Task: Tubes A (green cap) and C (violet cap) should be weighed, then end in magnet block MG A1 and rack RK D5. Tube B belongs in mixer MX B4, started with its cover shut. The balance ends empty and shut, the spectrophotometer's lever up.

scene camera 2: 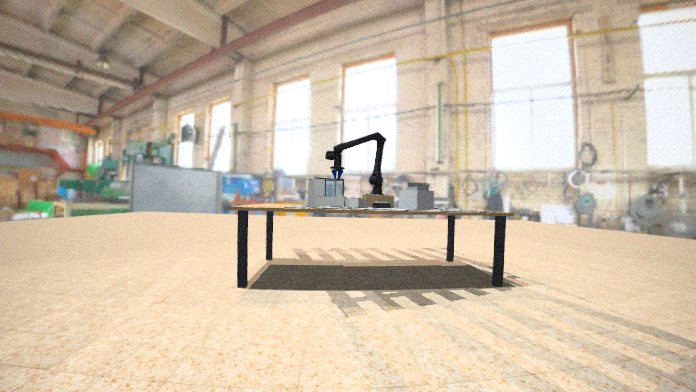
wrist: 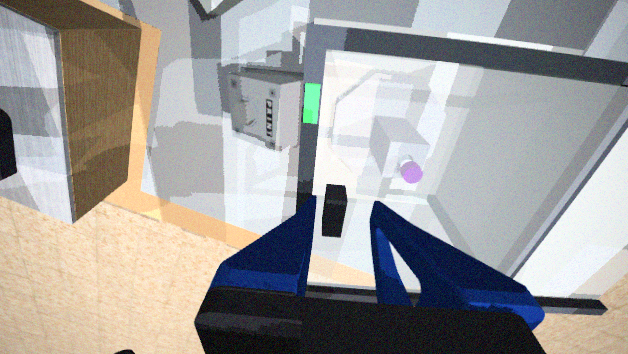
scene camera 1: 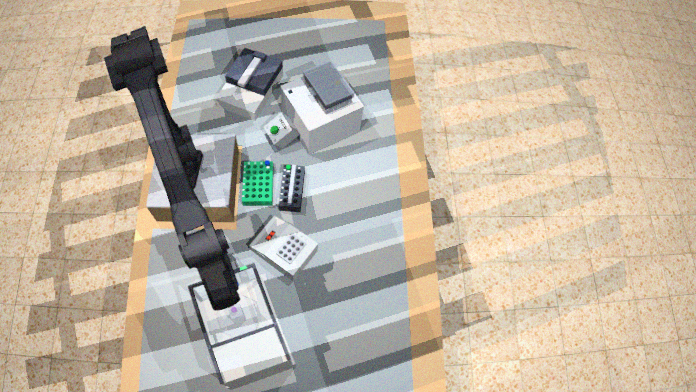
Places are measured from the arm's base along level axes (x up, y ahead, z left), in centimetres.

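Pixels of known places: gripper, fingertip midpoint: [wrist: 343, 207]; arm's base at its link origin: [scene camera 2: 376, 195].
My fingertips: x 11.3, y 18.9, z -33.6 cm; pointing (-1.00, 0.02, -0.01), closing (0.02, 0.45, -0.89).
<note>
Ahead of a thing's pixels: the offset from my fingertips to its middle. "*": to the spot under its first point.
The balance {dz -4.4, dx -10.1, dy +2.2 cm} [scene camera 1: 252, 352] [scene camera 2: 320, 187] [wrist: 450, 50] is a dark-framed, clear-walled chamber. Violet-capped tube C [scene camera 1: 234, 310] [wrist: 412, 172] stands in a small block inside it. My gripper [scene camera 2: 336, 175] [wrist: 343, 207] is partly open and empty, pointing down above the balance. In the wrist view a black handle {* dz +0.7, dx +1.0, dy +0.1 cm} [wrist: 334, 212] shows between the fingertips; I cannot tell whether they are level with it. A green-capped tube {dz +39.8, dx -17.9, dy +9.7 cm} [scene camera 1: 288, 167] sits at a corner of the dark magnet block {dz +35.0, dx -18.9, dy +11.3 cm} [scene camera 1: 291, 199]. A blue-capped tube {dz +40.8, dx -18.1, dy +3.5 cm} [scene camera 1: 267, 163] sits at a corner of the green rack {dz +35.7, dx -19.8, dy +1.2 cm} [scene camera 1: 257, 202].
A PRINT button box {* dz +7.1, dx -14.1, dy -2.6 cm} [wrist: 260, 107] stands beside the balance. A white sloped device {dz +16.6, dx -17.8, dy +11.1 cm} [scene camera 1: 307, 245] has several holes and a red switch {* dz +18.9, dx -16.4, dy +7.3 cm} [scene camera 1: 270, 235]. Farther off are a green-button box {* dz +50.5, dx -14.3, dy +5.2 cm} [scene camera 1: 277, 131], a white box with grey lid [scene camera 1: 325, 117] and a dark-topped device {dz +69.7, dx -16.2, dy -6.8 cm} [scene camera 1: 267, 77]. The arm's pedestal [scene camera 1: 225, 170] is beside the rack.
</note>
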